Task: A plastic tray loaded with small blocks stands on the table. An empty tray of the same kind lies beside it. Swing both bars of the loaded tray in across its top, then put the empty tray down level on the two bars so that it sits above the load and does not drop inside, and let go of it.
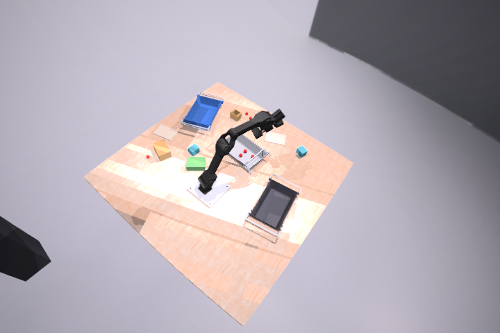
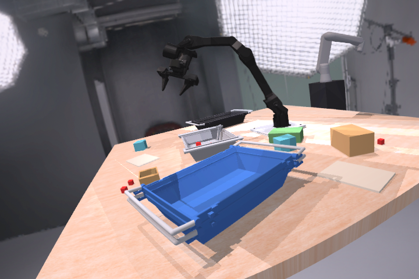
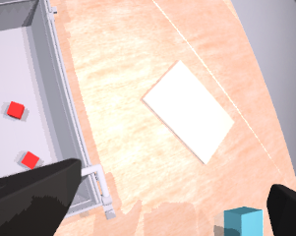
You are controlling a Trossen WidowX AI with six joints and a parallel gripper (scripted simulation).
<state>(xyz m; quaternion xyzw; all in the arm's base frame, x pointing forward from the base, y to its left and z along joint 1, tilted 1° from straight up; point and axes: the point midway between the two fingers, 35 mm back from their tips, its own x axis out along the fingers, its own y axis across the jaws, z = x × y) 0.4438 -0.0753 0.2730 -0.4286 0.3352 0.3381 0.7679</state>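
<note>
My gripper tip is now 7 cm past the red block, 3 cm to the right of it and 24 cm above it. From my gripper tip the other things lie so: small box: 13 cm ahead, 37 cm to the left, 24 cm below; then green block: 38 cm behind, 24 cm to the left, 24 cm below; then black tray: 26 cm behind, 31 cm to the right, 21 cm below.
</note>
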